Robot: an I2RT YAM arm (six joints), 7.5 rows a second.
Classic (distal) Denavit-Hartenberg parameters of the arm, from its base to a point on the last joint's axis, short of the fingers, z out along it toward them. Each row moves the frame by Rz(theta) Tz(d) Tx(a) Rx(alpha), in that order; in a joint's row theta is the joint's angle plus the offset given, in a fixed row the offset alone. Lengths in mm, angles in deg.
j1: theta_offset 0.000; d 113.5; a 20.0; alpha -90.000
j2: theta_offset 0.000; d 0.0; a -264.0; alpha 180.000
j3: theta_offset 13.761; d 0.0; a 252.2; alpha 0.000
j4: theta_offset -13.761; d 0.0; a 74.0; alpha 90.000
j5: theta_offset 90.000; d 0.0; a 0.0; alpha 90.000
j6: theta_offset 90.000; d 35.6; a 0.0; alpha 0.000
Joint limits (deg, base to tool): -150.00..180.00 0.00..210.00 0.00..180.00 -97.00..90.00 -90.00..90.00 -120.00..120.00
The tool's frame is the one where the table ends.
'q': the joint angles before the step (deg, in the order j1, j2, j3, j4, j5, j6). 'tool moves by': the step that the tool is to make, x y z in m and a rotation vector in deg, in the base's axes. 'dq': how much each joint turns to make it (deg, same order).
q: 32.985, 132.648, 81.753, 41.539, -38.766, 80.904
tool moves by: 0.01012, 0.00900, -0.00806, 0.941, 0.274, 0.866
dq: 0.183, 3.654, 4.226, 0.382, -0.819, 1.060
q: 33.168, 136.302, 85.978, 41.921, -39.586, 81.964
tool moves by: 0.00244, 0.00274, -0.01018, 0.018, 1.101, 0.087
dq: 0.102, 1.913, 1.059, 0.451, -0.078, 0.797
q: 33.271, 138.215, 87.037, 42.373, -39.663, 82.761
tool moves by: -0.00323, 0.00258, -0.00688, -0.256, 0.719, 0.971
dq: 0.405, 0.661, -0.340, 0.336, -0.588, 0.118
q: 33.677, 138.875, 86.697, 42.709, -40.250, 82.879
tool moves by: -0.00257, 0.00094, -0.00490, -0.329, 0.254, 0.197
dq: 0.250, 0.318, -0.535, 0.356, 0.074, -0.159
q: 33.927, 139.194, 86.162, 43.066, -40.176, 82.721
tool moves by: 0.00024, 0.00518, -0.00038, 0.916, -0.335, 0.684
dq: 0.443, 0.880, 1.036, 1.079, -0.330, 0.687
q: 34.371, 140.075, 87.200, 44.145, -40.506, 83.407
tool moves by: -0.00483, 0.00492, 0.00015, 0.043, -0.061, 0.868
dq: 0.746, -0.148, -0.289, 0.201, -0.121, -0.024
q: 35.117, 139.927, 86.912, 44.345, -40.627, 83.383
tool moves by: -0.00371, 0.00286, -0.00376, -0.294, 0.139, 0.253
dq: 0.512, 0.233, -0.430, 0.279, 0.280, -0.155
